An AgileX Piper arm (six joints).
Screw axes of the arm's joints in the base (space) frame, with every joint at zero. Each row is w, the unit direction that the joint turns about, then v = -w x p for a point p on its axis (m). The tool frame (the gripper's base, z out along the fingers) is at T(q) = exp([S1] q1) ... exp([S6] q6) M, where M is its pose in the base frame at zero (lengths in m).
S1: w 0 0 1 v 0 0 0
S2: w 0 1 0 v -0.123 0 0
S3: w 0 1 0 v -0.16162 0 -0.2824
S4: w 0.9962 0 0.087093 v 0 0.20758 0
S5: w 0 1 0 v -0.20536 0 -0.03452
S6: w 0.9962 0 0.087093 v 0 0.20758 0
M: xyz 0.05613 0 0.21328 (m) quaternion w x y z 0.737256 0 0.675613 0
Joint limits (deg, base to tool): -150..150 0..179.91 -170..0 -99.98..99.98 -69.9..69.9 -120..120
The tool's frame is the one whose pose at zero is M.
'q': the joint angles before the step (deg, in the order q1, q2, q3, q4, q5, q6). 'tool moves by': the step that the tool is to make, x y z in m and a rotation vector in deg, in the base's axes. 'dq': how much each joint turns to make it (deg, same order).
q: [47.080 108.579 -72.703 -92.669 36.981 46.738]
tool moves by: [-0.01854 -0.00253 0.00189 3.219 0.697 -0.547]
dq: [1.830 -2.903 3.854 -0.202 0.778 4.682]
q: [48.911 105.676 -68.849 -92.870 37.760 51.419]
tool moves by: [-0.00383 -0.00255 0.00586 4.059 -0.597 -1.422]
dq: [0.246 -1.308 0.875 -1.089 0.441 4.879]
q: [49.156 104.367 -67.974 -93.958 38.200 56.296]
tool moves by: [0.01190 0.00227 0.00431 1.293 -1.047 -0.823]
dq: [-1.112 1.487 -2.853 -0.491 -0.261 0.512]
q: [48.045 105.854 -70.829 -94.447 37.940 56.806]
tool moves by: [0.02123 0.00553 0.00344 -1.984 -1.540 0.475]
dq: [-1.792 3.231 -5.317 -0.102 -0.976 -3.986]
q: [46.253 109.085 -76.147 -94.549 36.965 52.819]
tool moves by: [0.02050 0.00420 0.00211 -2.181 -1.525 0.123]
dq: [-1.623 3.271 -5.226 0.100 -0.560 -4.021]
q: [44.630 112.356 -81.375 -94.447 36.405 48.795]
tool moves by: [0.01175 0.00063 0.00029 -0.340 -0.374 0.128]
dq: [-1.142 1.691 -2.691 0.234 -1.000 -1.525]
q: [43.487 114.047 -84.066 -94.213 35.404 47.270]
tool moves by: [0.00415 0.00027 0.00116 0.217 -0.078 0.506]
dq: [-0.488 0.443 -0.970 0.038 -0.968 -0.438]
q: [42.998 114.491 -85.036 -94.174 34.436 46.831]
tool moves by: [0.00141 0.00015 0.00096 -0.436 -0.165 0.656]
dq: [-0.212 0.070 -0.306 -0.213 -0.642 -0.651]
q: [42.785 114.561 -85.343 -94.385 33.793 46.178]
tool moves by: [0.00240 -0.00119 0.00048 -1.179 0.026 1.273]
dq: [-0.539 -0.001 -0.181 -0.148 -1.379 -1.635]
